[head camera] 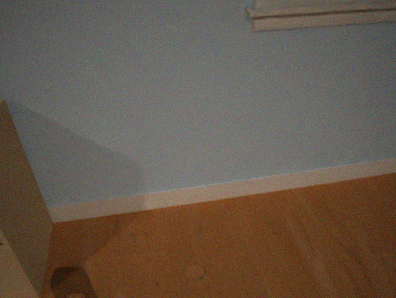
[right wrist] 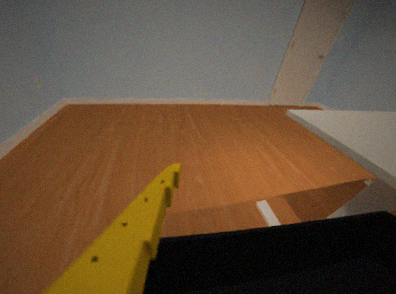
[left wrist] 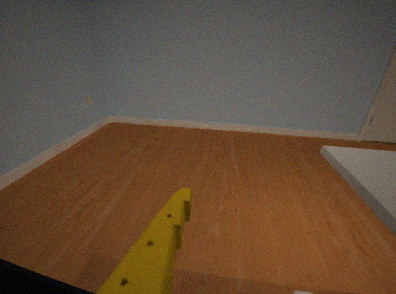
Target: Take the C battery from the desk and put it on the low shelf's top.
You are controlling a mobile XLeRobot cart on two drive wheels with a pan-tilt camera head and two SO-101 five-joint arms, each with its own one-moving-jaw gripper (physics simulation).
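Places are measured from the left arm's base along level axes (x left, y back, z up), in millimetres.
Where they show: left hand at its tool point: [left wrist: 191, 200]; right hand at its tool point: [right wrist: 180, 172].
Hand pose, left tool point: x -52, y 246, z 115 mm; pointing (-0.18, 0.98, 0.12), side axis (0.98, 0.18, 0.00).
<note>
After its pixels a point has its place.
The white desk [left wrist: 370, 167] {x 276, y 622, z -55 mm} [right wrist: 350, 132] {x 340, y 537, z -55 mm} shows in part at the right edge of both wrist views. The C battery does not show in any view. A light wooden side panel, seemingly of the low shelf [head camera: 25, 200] {x 394, y -986, z -486 mm}, stands at the left edge of the head view against the wall; its top surface cannot be made out. My left gripper [left wrist: 192, 192] {x -52, y 246, z 115 mm} shows one yellow notched jaw, so it is fully open, with floor beyond it. My right gripper [right wrist: 182, 167] {x -274, y 241, z 94 mm} also shows one yellow notched jaw and is fully open. Both are apart from the desk.
A blue wall [head camera: 200, 110] {x -242, y -1213, z -308 mm} with a pale baseboard [head camera: 210, 191] {x -276, y -1203, z -717 mm} runs behind the wooden floor [head camera: 225, 250] {x -305, y -929, z -775 mm}. A window sill [head camera: 320, 19] {x -654, y -1235, z 6 mm} is at upper right. A door [left wrist: 382, 112] {x 1662, y 2734, z -385 mm} [right wrist: 310, 55] {x 2019, y 2768, z 143 mm} stands far off. A white desk foot [right wrist: 268, 213] and my black cart body [right wrist: 280, 260] {x -125, y 232, z -94 mm} show low.
</note>
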